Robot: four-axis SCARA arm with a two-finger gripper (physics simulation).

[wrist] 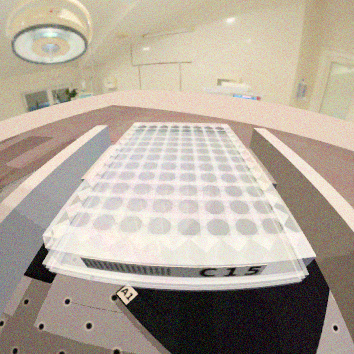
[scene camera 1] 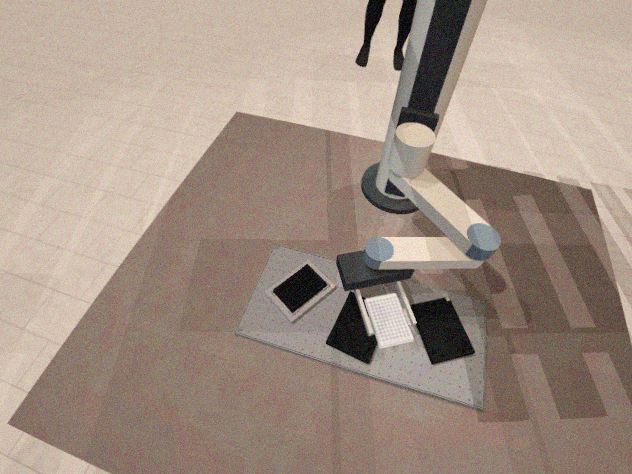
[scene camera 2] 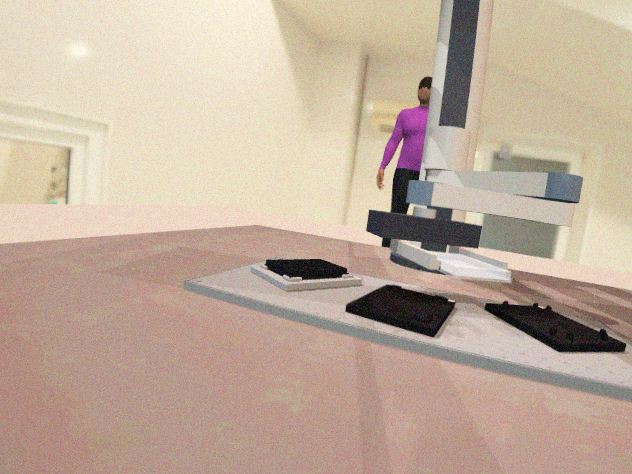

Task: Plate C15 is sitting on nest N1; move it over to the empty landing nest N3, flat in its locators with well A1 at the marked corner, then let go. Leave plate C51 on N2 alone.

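Note:
Clear-white plate C15 (scene camera 1: 389,316) (scene camera 2: 479,272) (wrist: 170,190) is held level in the air. My gripper (scene camera 1: 392,327) (scene camera 2: 472,268) (wrist: 179,137) is shut on its long sides. The plate hangs above the board between two bare black nests, overlapping the middle nest (scene camera 1: 351,334) (scene camera 2: 400,308) in scene camera 1 and turned relative to it. In the wrist view, a black nest (wrist: 240,320) with an A1 tag (wrist: 126,295) shows under the plate's labelled end. The right nest (scene camera 1: 443,331) (scene camera 2: 556,326) has small raised locators. A black plate (scene camera 1: 301,288) (scene camera 2: 306,267) sits on a pale nest (scene camera 1: 313,305) (scene camera 2: 316,283). Nest numbers are not readable.
The nests stand on a grey perforated board (scene camera 1: 260,316) (scene camera 2: 229,286) (wrist: 75,320). The arm's column (scene camera 1: 393,168) (scene camera 2: 451,147) rises behind it. A person (scene camera 2: 410,137) stands behind the column.

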